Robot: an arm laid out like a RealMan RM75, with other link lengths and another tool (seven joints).
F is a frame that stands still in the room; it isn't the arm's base.
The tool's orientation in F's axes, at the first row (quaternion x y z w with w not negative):
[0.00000, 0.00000, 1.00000, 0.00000]
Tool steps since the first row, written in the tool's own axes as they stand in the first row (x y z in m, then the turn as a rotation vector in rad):
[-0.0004, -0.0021, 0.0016, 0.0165, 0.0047, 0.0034]
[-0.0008, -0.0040, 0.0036, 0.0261, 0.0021, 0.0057]
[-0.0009, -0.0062, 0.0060, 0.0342, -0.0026, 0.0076]
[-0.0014, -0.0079, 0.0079, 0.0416, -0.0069, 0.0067]
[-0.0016, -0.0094, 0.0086, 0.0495, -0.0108, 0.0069]
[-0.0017, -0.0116, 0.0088, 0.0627, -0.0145, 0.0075]
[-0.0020, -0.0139, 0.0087, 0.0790, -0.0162, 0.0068]
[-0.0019, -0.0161, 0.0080, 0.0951, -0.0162, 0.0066]
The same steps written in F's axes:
[0.0004, 0.0021, 0.0016, -0.0165, -0.0047, 0.0034]
[0.0008, 0.0040, 0.0036, -0.0261, -0.0021, 0.0057]
[0.0009, 0.0062, 0.0060, -0.0342, 0.0026, 0.0076]
[0.0014, 0.0079, 0.0079, -0.0416, 0.0069, 0.0067]
[0.0016, 0.0094, 0.0086, -0.0495, 0.0108, 0.0069]
[0.0017, 0.0116, 0.0088, -0.0627, 0.0145, 0.0075]
[0.0020, 0.0139, 0.0087, -0.0790, 0.0162, 0.0068]
[0.0019, 0.0161, 0.0080, -0.0951, 0.0162, 0.0066]

